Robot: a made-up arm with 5 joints.
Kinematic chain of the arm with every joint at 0, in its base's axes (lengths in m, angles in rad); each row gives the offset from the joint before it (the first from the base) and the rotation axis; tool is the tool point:
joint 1: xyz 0 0 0.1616 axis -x
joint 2: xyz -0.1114 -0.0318 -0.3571 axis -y
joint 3: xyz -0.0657 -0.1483 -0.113 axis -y
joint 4: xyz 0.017 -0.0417 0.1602 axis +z
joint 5: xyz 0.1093 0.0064 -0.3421 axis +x
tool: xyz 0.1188 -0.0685 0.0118
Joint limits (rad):
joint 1: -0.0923..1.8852
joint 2: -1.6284..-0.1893
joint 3: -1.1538..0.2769
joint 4: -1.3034..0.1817
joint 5: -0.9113..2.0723
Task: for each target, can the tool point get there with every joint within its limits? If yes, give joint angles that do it. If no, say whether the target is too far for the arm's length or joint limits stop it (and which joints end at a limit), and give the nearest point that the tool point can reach.
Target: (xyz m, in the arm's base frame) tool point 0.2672 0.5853 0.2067
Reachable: no: joint limits stop it (at a limit: joint 1, joint 2, joint 3, joint 4) | nearest point -0.3199 0.0540 0.6236 | short by 0.895 m
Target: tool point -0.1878 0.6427 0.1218
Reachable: no: joint limits stop it (at a limit: joint 1, joint 2, joint 3, joint 4) | nearest point -0.3550 0.0669 0.6116 | short by 0.774 m
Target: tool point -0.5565 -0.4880 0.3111
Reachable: yes | joints 1.0558 -1.1522 -1.0407 -0.7430 1.7604
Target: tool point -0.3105 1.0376 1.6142
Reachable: no: too far | nearest point -0.3358 0.0629 0.6175 | short by 1.394 m
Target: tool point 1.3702 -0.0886 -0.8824
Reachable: no: too far | nearest point 0.0704 -0.1524 -0.5362 | short by 1.347 m
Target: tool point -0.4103 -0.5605 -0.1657
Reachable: yes | joints 0.5340 -1.0007 -0.7350 -0.2334 -0.6199
